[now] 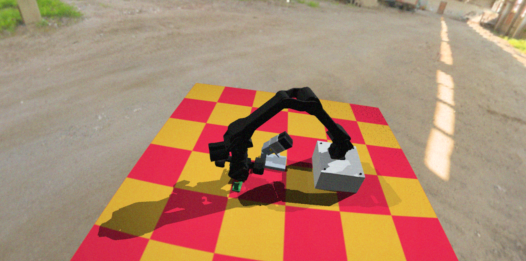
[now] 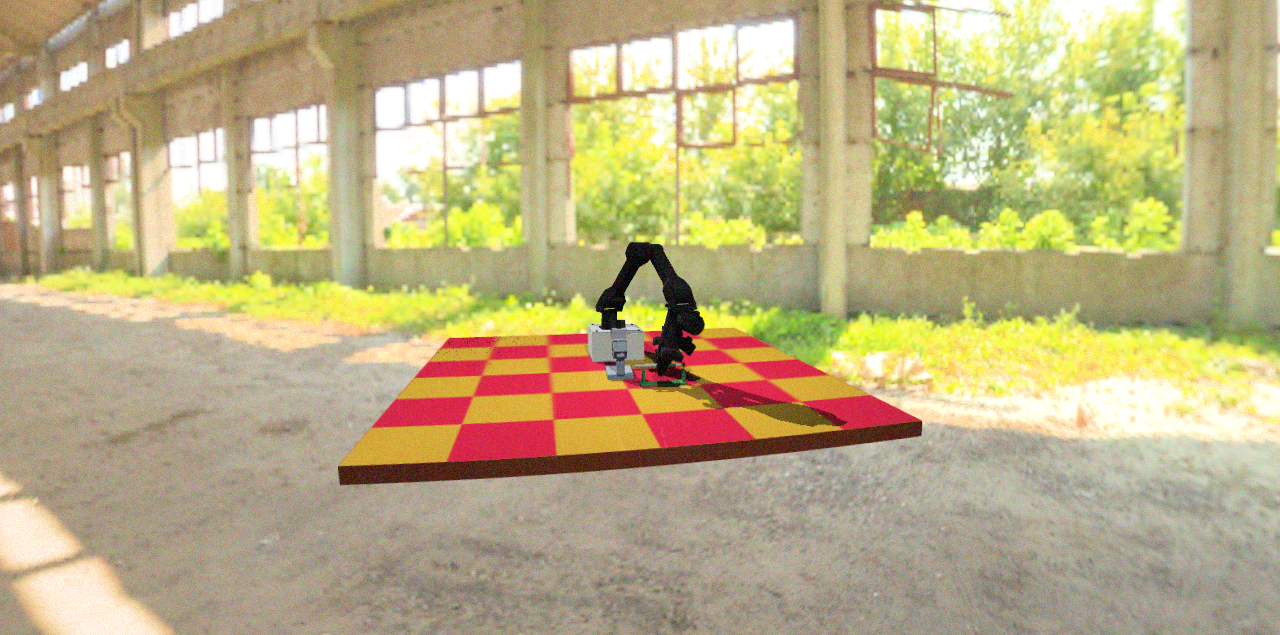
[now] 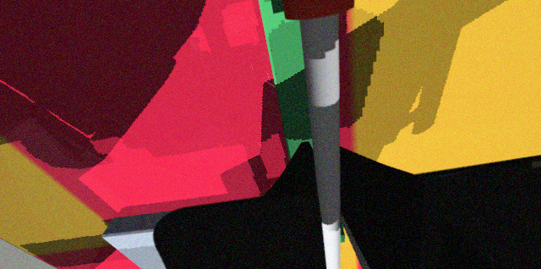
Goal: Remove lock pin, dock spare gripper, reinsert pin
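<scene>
The green cradle lies 10 mm to the left of my gripper tip. Also, from my gripper tip: spare gripper: 140 mm behind, 90 mm to the right, 90 mm above; then grey mount: 120 mm behind, 90 mm to the right, 30 mm above.
</scene>
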